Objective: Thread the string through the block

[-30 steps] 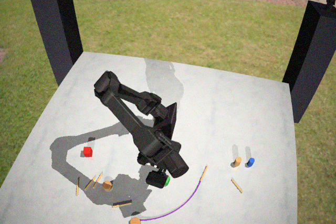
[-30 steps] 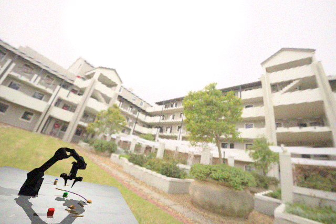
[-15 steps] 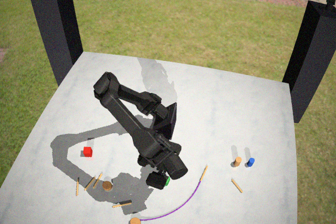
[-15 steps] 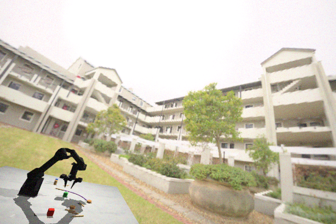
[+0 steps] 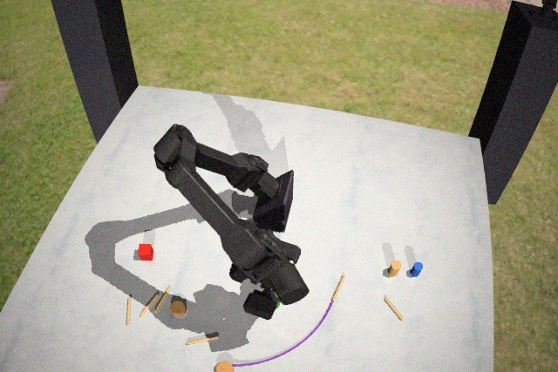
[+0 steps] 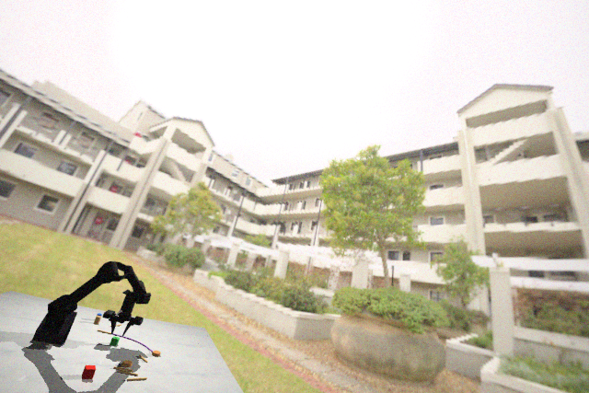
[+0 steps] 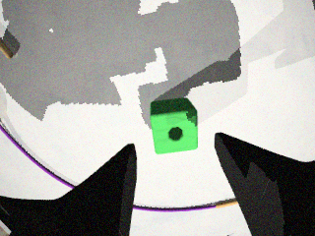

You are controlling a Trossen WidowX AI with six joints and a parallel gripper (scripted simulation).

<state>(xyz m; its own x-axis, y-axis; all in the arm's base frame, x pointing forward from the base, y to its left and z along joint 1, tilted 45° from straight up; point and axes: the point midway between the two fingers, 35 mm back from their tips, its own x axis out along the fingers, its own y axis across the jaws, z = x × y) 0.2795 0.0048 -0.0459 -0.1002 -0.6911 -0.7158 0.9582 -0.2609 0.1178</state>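
My gripper tip is 30 mm above the green block. From my gripper tip the other things lie so: red cube: 80 mm behind, 350 mm to the right, 30 mm below; blue cylinder: 100 mm behind, 350 mm to the left, 30 mm below; tan cylinder: 110 mm behind, 290 mm to the left, 20 mm below.
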